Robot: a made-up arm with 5 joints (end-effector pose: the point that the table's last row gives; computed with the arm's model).
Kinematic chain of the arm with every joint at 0, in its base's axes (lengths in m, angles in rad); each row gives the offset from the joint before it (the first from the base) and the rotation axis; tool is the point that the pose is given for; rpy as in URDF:
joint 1: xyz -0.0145 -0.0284 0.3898 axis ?
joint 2: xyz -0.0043 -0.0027 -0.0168 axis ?
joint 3: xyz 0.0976 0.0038 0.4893 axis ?
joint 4: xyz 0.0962 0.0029 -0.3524 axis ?
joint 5: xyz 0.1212 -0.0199 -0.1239 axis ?
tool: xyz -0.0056 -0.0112 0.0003 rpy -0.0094 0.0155 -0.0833
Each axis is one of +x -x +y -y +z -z.
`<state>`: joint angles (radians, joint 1 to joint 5).
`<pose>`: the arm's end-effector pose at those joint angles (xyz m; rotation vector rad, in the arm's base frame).
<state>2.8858 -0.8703 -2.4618 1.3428 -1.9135</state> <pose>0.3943 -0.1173 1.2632 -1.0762 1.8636 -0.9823</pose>
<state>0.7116 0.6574 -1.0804 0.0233 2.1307</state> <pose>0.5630 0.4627 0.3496 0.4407 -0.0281 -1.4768</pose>
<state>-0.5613 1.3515 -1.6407 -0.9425 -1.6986</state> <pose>0.6927 -0.4967 0.1582 -1.1520 -0.5879 0.9011</pose>
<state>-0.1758 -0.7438 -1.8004 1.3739 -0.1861</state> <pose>-0.0050 -0.0585 1.2049 -0.1701 -1.1436 -0.0710</pose>
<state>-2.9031 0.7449 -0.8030 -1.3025 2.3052</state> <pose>-0.6577 -0.1804 0.4086 0.3458 1.3737 0.8396</pose>
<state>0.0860 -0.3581 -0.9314 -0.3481 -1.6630</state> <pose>0.3811 -0.0148 1.0009 -1.2354 -1.3154 1.2276</pose>
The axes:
joint 1: +z
joint 2: +y
joint 3: +y
joint 4: +y
joint 5: -z

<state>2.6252 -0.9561 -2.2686 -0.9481 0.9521</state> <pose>0.5463 -0.3263 1.0483 -2.1966 -0.5774 0.8950</pose>
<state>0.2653 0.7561 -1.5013 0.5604 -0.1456</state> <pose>0.8131 0.1677 0.3683 0.0070 -0.1708 0.3259</pose>
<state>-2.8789 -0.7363 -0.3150 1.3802 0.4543</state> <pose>-0.1736 -0.0468 0.5567 -0.4606 -0.1950 2.8270</pose>
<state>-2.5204 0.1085 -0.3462 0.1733 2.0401</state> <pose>-0.3787 -0.2819 0.4130 -0.0056 0.0750 1.6394</pose>
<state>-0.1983 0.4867 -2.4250 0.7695 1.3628</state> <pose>0.7296 -0.1909 1.0283 0.7605 -1.0328 -1.4317</pose>
